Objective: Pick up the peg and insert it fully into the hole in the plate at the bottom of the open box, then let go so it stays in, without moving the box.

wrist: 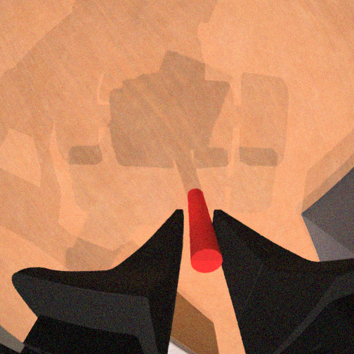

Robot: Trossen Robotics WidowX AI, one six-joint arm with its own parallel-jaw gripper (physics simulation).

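Note:
The red peg (201,225) stands upright on the wooden table, its bright round top toward the camera and its foot further up in the wrist view. My gripper (197,215) is partly open, with one black finger on each side of the peg. A narrow strip of table shows between the left finger and the peg. The right finger is very close to the peg or touches it; I cannot tell which. The hole and the plate at the bottom of the open box cannot be made out.
Part of a brown wooden block (194,320) shows between the fingers at the bottom edge, close to the left finger. A dark grey angular object (334,215) stands at the right edge; I cannot tell if it is the box. Shadows lie across the table (310,100).

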